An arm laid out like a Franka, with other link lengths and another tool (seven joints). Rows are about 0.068 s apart.
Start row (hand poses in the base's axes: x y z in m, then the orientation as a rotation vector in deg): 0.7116 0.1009 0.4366 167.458 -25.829 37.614
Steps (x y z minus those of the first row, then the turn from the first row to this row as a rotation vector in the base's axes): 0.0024 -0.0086 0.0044 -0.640 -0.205 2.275; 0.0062 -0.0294 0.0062 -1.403 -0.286 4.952; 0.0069 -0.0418 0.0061 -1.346 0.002 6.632; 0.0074 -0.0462 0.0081 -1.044 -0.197 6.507; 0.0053 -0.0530 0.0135 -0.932 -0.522 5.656; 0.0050 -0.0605 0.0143 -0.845 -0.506 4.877; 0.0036 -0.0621 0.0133 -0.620 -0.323 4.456; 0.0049 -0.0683 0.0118 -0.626 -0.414 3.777
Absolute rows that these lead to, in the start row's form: 0.7140 0.0923 0.4410 167.731 -22.296 38.225; 0.7178 0.0715 0.4428 167.986 -18.111 38.684; 0.7185 0.0591 0.4427 168.679 -15.669 38.444; 0.7190 0.0547 0.4447 168.888 -15.994 38.719; 0.7169 0.0479 0.4501 168.637 -17.311 39.106; 0.7166 0.0404 0.4509 168.448 -18.477 38.990; 0.7152 0.0388 0.4499 168.547 -19.165 38.662; 0.7165 0.0326 0.4484 168.274 -20.155 38.717
